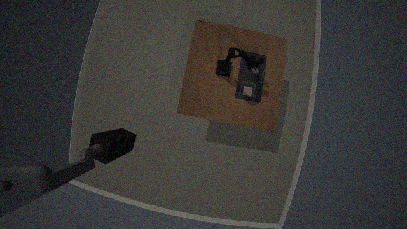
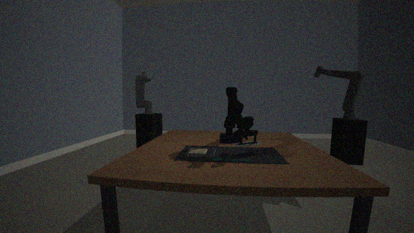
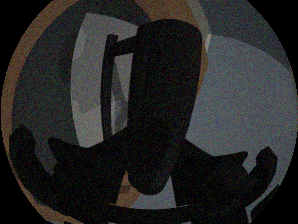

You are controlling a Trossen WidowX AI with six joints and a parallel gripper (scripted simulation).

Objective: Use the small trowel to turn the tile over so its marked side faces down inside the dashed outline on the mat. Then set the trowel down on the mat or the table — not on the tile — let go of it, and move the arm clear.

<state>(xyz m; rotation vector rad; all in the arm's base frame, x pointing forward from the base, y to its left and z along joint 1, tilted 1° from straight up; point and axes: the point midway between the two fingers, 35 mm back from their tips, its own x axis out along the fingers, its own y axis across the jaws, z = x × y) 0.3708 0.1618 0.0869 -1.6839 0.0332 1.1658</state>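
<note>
The trowel lies 2 cm to the right of my gripper tip, 2 cm behind it and 1 cm below it. Round my gripper tip: tile: 32 cm to the right, 10 cm below, 2 cm ahead; then dark mat: 13 cm below, 11 cm to the right, 1 cm ahead.
</note>
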